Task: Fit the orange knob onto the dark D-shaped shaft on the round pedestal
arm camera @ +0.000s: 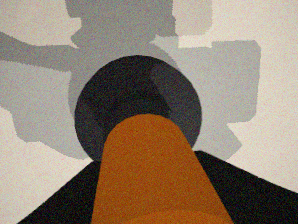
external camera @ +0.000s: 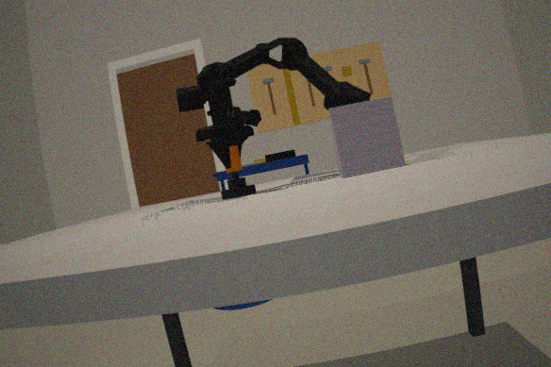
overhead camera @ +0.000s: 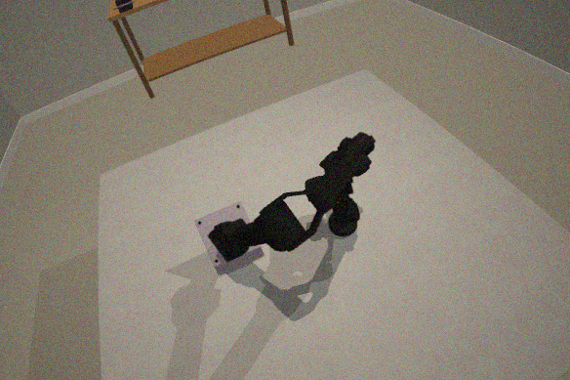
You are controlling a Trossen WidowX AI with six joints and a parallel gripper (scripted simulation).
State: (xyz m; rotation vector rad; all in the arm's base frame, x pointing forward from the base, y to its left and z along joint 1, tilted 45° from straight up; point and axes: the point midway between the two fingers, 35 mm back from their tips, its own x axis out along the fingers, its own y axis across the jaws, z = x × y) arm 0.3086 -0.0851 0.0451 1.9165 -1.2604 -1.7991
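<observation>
My gripper tip is now 20 mm below the orange knob. Also, from my gripper tip: round pedestal (40 mm below).
</observation>
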